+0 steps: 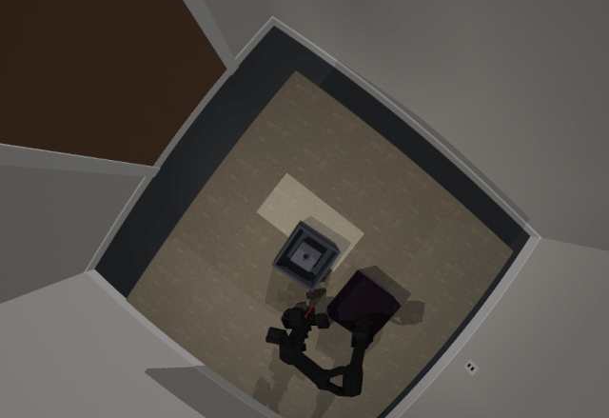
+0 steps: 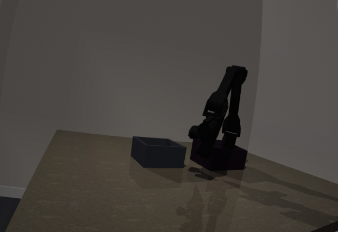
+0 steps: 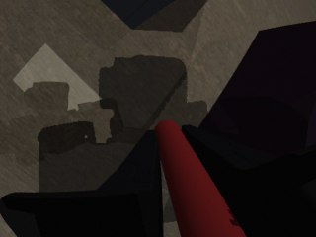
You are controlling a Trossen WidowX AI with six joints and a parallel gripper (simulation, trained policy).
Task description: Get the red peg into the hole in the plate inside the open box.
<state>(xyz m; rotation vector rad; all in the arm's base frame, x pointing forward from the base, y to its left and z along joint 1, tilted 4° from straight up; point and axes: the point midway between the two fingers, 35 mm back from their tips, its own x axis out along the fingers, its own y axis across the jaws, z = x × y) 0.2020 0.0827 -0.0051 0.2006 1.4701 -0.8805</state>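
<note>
My gripper tip is now 13 cm short of the plate, 16 cm to the left of it and 3 cm above it. Also, from my gripper tip: dark box (13 cm ahead, 16 cm to the right, 4 cm below); red peg (1 cm ahead, 1 cm to the left, 3 cm above).
</note>
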